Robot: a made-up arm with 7 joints.
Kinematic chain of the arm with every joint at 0, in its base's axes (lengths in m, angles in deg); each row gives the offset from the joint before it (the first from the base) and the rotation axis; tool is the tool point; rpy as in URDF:
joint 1: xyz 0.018 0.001 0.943 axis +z
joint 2: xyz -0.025 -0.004 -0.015 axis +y
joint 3: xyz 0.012 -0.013 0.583 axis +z
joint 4: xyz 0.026 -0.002 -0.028 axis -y
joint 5: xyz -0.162 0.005 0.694 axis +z
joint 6: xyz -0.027 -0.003 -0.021 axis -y
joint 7: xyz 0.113 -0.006 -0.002 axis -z
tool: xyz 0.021 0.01 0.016 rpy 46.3 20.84 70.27
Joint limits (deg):
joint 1: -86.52..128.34
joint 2: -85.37..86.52
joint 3: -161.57..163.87
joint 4: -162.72..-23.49
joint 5: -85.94..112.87
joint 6: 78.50..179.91
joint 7: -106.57..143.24
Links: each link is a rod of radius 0.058 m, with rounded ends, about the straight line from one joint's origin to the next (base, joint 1, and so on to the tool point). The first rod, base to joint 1, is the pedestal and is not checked.
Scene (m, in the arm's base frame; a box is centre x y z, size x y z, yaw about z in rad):
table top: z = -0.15
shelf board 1: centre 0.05 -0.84 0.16 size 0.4 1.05 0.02 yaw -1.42
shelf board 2: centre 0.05 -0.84 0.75 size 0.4 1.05 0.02 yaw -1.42
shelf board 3: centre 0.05 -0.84 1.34 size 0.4 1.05 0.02 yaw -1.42
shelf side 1: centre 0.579 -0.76 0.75 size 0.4 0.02 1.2 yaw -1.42
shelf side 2: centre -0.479 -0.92 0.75 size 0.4 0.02 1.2 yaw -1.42
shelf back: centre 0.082 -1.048 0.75 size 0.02 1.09 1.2 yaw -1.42
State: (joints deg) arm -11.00 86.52 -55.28 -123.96 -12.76 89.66 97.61
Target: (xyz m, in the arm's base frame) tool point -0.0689 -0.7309 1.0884
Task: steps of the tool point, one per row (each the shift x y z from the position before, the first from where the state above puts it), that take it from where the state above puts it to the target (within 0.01 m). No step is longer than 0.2 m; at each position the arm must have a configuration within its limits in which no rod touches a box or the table.
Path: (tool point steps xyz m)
1: -0.1821 0.0198 0.0318
2: -0.1642 0.0626 0.0366
3: -0.1366 0.0986 0.0408
4: -0.1011 0.1255 0.0447
5: -0.0602 0.1417 0.0479
6: 0.0230 -0.1182 0.0424
7: 0.0492 -0.1119 0.0550
8: 0.0740 -0.0985 0.0663
9: 0.0954 -0.0785 0.0757
10: 0.1117 -0.0533 0.0831
11: 0.0534 0.0076 0.0705

